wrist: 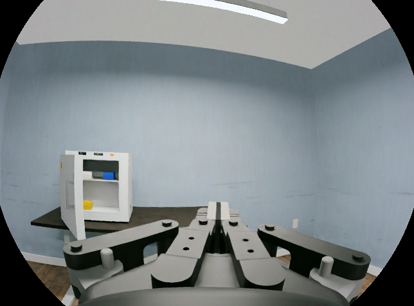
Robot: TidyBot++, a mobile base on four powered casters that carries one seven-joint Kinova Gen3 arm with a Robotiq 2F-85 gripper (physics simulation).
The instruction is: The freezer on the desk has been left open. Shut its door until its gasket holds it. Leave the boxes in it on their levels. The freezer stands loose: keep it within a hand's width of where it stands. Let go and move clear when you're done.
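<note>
The white freezer (126, 190) stands on the dark desk (150, 216) at the left of the wrist view. Its door (70, 195) is open, hinged at the freezer's left side and swung out toward the camera. Inside, a blue box (109, 176) and a white box (88, 175) are on the upper level. A yellow box (88, 205) is on the lower level, partly hidden by the door. My gripper (217, 214) is shut and empty, well to the right of the freezer and apart from it.
The desk runs right from the freezer, and its right part is hidden behind my gripper. Blue walls (200, 125) meet in a corner at the right. A wall outlet (295, 223) is low on the wall. A ceiling lamp (250, 11) hangs above. Wooden floor (44, 271) shows at the lower left.
</note>
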